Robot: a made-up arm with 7 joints. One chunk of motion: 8 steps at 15 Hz.
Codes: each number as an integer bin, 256 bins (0 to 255) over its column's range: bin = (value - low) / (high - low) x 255, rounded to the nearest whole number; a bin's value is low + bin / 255 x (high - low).
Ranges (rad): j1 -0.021..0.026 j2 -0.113..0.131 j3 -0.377..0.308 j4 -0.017..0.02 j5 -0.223..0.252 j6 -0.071..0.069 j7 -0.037..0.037
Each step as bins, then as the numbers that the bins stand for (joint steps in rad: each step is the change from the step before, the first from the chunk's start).
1 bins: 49 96 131 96 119 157 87
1 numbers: -0.01197 -0.02114 -0.02510 -0.00307 -0.00133 0.01520 -0.01175
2 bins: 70 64 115 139 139 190 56
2 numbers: -0.00810 -0.05176 -0.06808 0.00317 0.03592 0.03331 -0.02075
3 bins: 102 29 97 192 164 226 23
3 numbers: -0.00220 -0.08525 -0.11643 0.01086 0.08249 0.05308 -0.03033
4 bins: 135 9 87 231 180 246 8
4 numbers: 0.00388 -0.10439 -0.14329 0.01652 0.11229 0.06406 -0.03468
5 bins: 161 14 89 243 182 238 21
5 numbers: 0.00867 -0.09960 -0.13792 0.01826 0.11602 0.05967 -0.03091
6 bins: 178 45 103 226 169 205 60
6 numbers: 0.01181 -0.06994 -0.10031 0.01579 0.09180 0.04155 -0.01959
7 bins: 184 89 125 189 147 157 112
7 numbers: 0.01291 -0.02784 -0.04122 0.01042 0.05082 0.01520 -0.00450
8 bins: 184 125 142 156 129 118 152
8 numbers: 0.01291 0.00661 0.00445 0.00564 0.01729 -0.00622 0.00711
